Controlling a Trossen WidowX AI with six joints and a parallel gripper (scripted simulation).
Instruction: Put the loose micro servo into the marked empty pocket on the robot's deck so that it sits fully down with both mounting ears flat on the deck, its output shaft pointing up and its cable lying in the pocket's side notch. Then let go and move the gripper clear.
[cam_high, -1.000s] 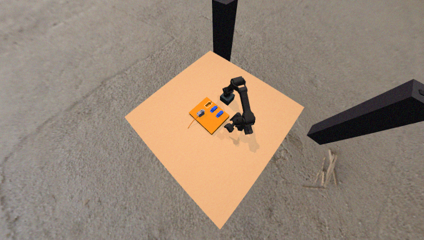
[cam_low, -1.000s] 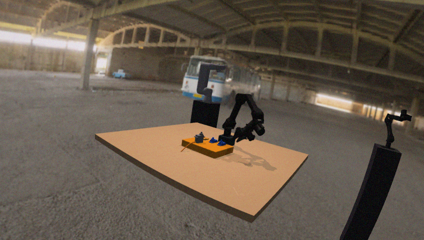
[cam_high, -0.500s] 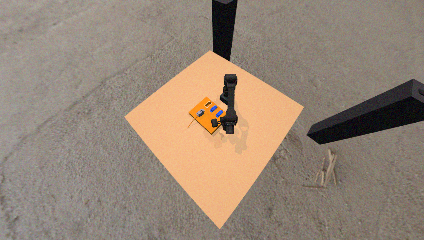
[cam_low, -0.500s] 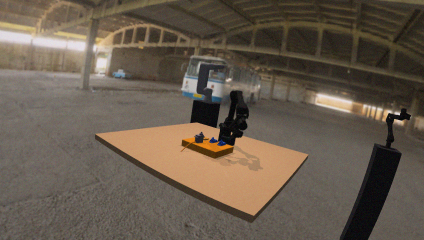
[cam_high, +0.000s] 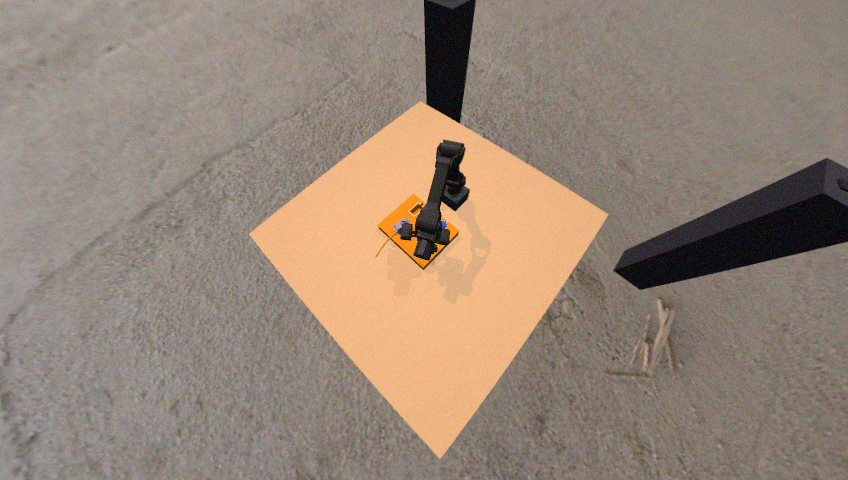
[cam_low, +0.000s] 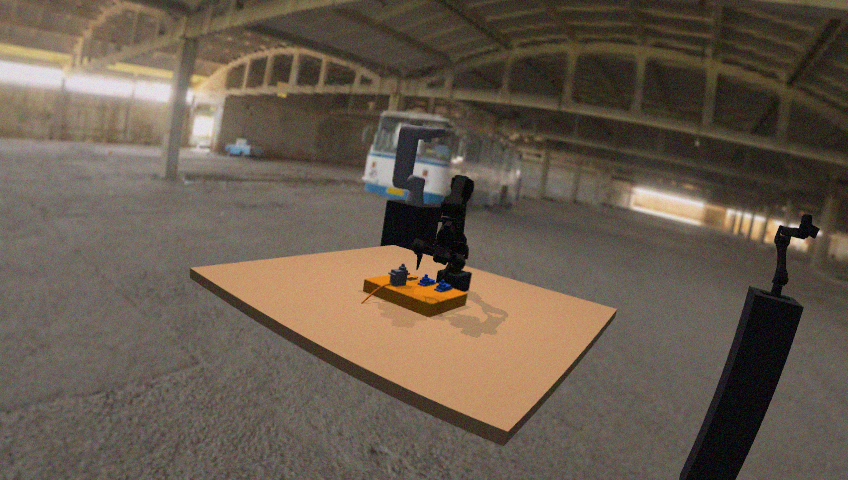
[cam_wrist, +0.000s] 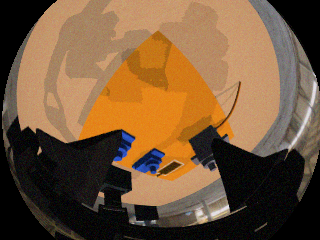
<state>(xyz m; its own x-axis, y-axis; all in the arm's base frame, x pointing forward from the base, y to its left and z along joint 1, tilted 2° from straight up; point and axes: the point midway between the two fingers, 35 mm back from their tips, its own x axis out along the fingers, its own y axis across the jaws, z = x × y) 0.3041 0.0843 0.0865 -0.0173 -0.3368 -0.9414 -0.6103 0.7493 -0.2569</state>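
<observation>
The orange robot deck is 7 cm to the right of my gripper tip and 10 cm below it.
</observation>
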